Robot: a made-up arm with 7 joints.
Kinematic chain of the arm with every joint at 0, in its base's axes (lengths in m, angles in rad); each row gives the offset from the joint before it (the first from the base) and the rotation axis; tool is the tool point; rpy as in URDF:
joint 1: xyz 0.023 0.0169 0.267 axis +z
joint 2: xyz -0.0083 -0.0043 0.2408 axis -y
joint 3: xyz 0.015 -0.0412 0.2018 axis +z
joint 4: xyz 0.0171 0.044 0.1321 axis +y
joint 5: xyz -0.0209 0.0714 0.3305 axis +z
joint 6: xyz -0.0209 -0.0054 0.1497 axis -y
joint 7: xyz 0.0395 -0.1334 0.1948 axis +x
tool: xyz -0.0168 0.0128 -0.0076 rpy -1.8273 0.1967 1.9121
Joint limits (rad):
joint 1: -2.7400..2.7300
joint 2: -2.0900..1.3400
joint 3: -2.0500..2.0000
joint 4: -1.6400..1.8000
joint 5: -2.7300..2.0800
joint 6: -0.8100..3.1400
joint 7: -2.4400..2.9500
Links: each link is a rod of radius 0.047 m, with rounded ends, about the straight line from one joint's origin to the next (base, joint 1, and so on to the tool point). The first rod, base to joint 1, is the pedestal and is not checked.
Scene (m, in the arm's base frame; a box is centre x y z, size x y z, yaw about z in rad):
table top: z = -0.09
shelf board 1: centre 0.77 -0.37 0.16 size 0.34 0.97 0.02 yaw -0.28
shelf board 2: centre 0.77 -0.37 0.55 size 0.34 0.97 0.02 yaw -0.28
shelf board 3: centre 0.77 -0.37 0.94 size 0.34 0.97 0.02 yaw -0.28
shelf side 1: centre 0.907 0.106 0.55 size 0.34 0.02 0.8 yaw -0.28
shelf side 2: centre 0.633 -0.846 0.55 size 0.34 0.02 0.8 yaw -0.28
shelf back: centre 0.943 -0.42 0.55 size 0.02 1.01 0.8 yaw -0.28
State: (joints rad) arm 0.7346 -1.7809 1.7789 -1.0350 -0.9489 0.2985 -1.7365
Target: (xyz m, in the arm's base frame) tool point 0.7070 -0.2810 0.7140
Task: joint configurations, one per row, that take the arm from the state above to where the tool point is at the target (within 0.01 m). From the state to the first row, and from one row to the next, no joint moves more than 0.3 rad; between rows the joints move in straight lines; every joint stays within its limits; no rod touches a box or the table.
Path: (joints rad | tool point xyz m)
1: 0.8869 -1.7376 1.8342 -1.1862 -0.7930 0.5870 -1.7382 | 0.7941 -0.1467 0.3406
2: 1.0392 -1.6944 1.8894 -1.3375 -0.6371 0.8755 -1.7399 | 0.7194 -0.1282 0.3433
3: 1.1914 -1.6511 1.9447 -1.4888 -0.4812 1.1641 -1.7415 | 0.6262 -0.1048 0.3353
4: 1.3437 -1.6079 2.0000 -1.6400 -0.3253 1.4526 -1.7432 | 0.5211 -0.0727 0.3235
5: 1.2248 -1.6529 1.7879 -1.6400 -0.4520 1.4097 -1.7363 | 0.5418 -0.1481 0.4504
6: 1.1058 -1.6979 1.5757 -1.6400 -0.5787 1.3668 -1.7293 | 0.5283 -0.1997 0.5841
7: 0.9869 -1.7429 1.3636 -1.6400 -0.7054 1.3239 -1.7224 | 0.4892 -0.2184 0.7140
8: 0.9019 -1.6937 1.3696 -1.5342 -0.8137 1.0279 -1.7250 | 0.5701 -0.2466 0.7258
9: 0.8170 -1.6445 1.3756 -1.4283 -0.9220 0.7319 -1.7277 | 0.6448 -0.2670 0.7248
10: 0.7321 -1.5952 1.3816 -1.3225 -1.0302 0.4358 -1.7304 | 0.7070 -0.2810 0.7140

